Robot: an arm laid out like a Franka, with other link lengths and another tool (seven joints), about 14 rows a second.
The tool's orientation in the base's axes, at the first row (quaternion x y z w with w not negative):
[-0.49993 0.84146 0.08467 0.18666]
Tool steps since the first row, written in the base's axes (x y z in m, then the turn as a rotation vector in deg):
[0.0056 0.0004 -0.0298 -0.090 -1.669 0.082]
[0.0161 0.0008 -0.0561 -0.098 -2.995 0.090]
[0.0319 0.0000 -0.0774 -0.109 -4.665 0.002]
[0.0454 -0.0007 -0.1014 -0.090 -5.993 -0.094]
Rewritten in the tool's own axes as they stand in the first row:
[0.0091 -0.0034 0.0287 1.357 -0.736 -0.645]
[0.0148 -0.0112 0.0553 2.431 -1.373 -1.091]
[0.0171 -0.0244 0.0782 3.824 -2.171 -1.562]
[0.0215 -0.0355 0.1031 4.929 -2.829 -1.907]

